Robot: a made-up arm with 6 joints.
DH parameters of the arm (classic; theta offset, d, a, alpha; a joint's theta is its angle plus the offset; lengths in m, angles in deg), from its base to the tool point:
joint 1: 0 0.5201 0 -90
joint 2: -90 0 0.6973 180
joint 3: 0 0 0 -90
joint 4: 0 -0.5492 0 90
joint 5: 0 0.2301 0 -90
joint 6: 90 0 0 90
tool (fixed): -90 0 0 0
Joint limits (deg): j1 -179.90..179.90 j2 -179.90..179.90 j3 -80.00..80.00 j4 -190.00..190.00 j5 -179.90..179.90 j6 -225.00..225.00
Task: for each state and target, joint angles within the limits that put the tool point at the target. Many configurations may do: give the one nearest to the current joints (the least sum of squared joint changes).
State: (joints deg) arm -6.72 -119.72 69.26 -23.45 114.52 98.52
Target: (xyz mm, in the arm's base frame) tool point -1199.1 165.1 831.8
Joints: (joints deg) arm -17.73 -85.12 78.17 -25.38 114.52 98.52
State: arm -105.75 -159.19 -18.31 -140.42 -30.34 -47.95
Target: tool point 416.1 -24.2 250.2
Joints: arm -155.22 -179.80 -36.97 -148.59 -30.34 -47.95
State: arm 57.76 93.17 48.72 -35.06 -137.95 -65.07
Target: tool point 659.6 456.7 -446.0
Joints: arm 50.44 133.52 80.00 -18.93 -137.95 -65.07
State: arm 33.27 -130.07 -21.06 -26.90 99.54 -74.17
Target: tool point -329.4 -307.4 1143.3
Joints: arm 17.27 -78.87 -6.12 -31.71 99.54 -74.17
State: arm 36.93 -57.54 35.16 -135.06 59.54 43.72
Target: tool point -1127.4 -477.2 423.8
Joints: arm 31.94 -108.79 71.13 -146.34 59.54 43.72
